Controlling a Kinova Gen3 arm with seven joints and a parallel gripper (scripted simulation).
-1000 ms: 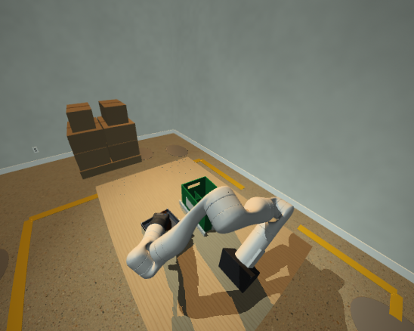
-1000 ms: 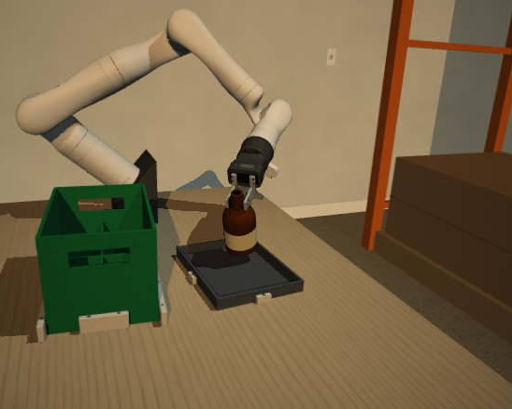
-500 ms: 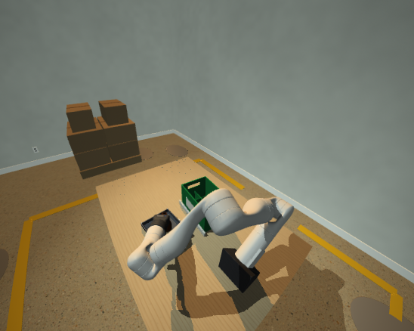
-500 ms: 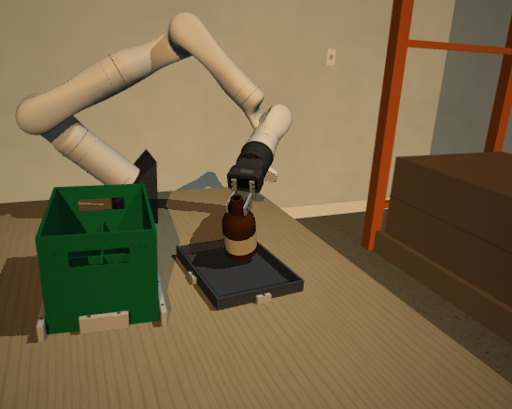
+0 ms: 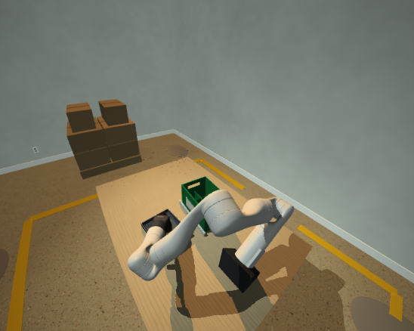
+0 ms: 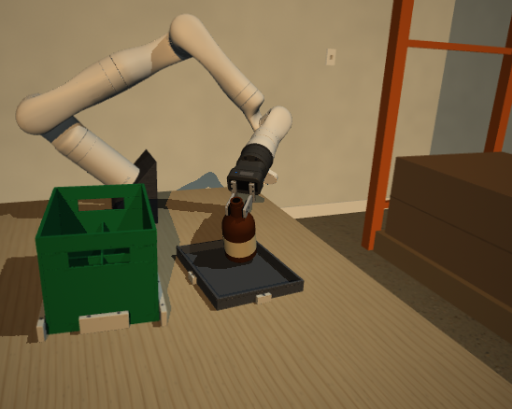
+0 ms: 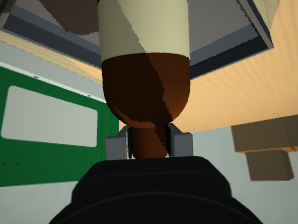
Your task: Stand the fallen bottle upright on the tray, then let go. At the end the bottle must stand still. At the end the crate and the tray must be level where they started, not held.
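The brown bottle lies 1 cm behind my hand, 1 cm to the left of it and 5 cm below it. From my hand the other things lie so: dark tray (3 cm ahead, 1 cm to the right, 13 cm below); then green crate (4 cm ahead, 28 cm to the right, 6 cm below).
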